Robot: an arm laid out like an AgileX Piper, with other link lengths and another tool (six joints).
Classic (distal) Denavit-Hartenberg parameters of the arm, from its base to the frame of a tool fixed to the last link. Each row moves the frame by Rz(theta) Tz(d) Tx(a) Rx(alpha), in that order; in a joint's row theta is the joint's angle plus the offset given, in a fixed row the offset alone. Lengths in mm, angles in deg.
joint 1: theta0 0, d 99.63, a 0, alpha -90
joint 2: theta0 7.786, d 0, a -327.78, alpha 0
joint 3: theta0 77.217, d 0, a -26.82, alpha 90
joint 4: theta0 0, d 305.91, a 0, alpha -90
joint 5: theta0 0, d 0, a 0, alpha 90
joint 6: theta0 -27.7, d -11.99, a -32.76, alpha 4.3
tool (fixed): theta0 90, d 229.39, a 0, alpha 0
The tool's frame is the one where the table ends.
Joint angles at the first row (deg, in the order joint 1, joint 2, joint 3, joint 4, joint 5, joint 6):
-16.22, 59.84, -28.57, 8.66, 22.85, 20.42
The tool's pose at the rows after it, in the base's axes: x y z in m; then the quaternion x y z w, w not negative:
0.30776 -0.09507 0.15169 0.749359 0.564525 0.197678 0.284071
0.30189 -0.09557 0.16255 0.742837 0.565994 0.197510 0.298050
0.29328 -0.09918 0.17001 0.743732 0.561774 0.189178 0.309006
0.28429 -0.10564 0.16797 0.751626 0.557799 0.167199 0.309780
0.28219 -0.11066 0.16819 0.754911 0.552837 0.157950 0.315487
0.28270 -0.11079 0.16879 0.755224 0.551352 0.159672 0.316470
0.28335 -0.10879 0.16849 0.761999 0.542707 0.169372 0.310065
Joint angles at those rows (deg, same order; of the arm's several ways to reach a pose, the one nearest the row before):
-16.22, 58.25, -28.57, 7.17, 25.05, 20.53
-16.22, 55.70, -28.57, 5.28, 26.22, 21.38
-16.21, 53.39, -28.57, 1.62, 27.95, 24.56
-16.21, 52.65, -28.57, -3.02, 30.19, 28.78
-16.21, 52.65, -28.57, -5.79, 30.35, 31.38
-16.22, 52.65, -28.57, -5.76, 30.12, 31.53
-16.22, 52.65, -28.57, -4.17, 29.98, 31.79

